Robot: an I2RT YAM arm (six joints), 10 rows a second.
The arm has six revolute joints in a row. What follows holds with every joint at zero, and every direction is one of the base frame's.
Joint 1 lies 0.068 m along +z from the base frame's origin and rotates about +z.
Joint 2 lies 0.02 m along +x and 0.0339 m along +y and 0.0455 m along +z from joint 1 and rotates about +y.
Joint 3 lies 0.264 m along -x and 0.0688 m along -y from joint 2 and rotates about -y.
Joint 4 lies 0.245 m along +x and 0.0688 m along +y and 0.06 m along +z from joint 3 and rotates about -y.
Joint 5 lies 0.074 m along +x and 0.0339 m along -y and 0.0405 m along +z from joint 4 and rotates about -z.
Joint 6 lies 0.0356 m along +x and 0.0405 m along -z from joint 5 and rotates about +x.
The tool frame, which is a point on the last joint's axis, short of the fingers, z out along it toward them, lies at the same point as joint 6; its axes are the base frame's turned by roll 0, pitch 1.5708 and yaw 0 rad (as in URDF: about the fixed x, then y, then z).
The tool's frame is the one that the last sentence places.
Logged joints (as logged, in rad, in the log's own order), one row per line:
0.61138 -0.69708 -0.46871 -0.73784 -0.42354 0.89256
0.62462 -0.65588 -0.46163 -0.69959 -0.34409 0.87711
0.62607 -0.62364 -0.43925 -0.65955 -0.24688 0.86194
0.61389 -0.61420 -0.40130 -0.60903 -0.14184 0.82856
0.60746 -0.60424 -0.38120 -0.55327 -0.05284 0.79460
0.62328 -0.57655 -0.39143 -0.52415 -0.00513 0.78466
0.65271 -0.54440 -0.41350 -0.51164 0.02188 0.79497
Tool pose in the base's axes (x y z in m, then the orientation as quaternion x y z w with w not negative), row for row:
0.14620 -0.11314 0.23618 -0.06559 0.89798 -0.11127 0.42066
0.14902 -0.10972 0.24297 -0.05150 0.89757 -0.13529 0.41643
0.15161 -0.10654 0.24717 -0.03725 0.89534 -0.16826 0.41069
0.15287 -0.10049 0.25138 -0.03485 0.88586 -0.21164 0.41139
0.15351 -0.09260 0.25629 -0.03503 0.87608 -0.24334 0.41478
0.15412 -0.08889 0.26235 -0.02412 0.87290 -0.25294 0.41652
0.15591 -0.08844 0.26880 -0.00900 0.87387 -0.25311 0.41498
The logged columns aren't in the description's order. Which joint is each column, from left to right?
Columns, left to right: joint 3, joint 6, joint 4, joint 1, joint 5, joint 2.
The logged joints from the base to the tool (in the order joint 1, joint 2, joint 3, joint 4, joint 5, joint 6), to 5 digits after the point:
-0.73784 0.89256 0.61138 -0.46871 -0.42354 -0.69708
-0.69959 0.87711 0.62462 -0.46163 -0.34409 -0.65588
-0.65955 0.86194 0.62607 -0.43925 -0.24688 -0.62364
-0.60903 0.82856 0.61389 -0.40130 -0.14184 -0.61420
-0.55327 0.79460 0.60746 -0.38120 -0.05284 -0.60424
-0.52415 0.78466 0.62328 -0.39143 -0.00513 -0.57655
-0.51164 0.79497 0.65271 -0.41350 0.02188 -0.54440

